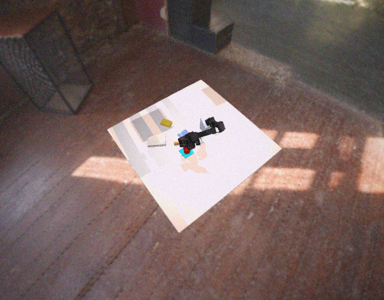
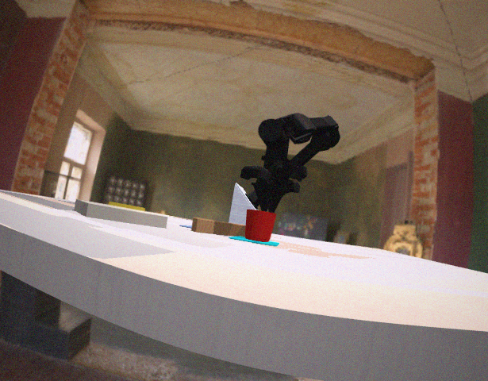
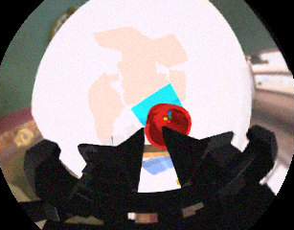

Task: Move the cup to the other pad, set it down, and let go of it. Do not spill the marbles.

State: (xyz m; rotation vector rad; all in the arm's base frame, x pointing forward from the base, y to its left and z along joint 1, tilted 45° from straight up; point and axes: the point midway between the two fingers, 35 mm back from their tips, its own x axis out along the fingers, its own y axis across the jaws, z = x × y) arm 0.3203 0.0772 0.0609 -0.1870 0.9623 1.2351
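The red cup lies 3 cm below my gripper tip, 2 cm to the right of it and 2 cm ahead of it. The rest, counted from my gripper tip: blue pad (18 cm to the right, 8 cm below, 8 cm behind); wooden bar (10 cm to the right, 6 cm below, 3 cm behind); cyan pad (8 cm below, 3 cm ahead, 2 cm to the right).
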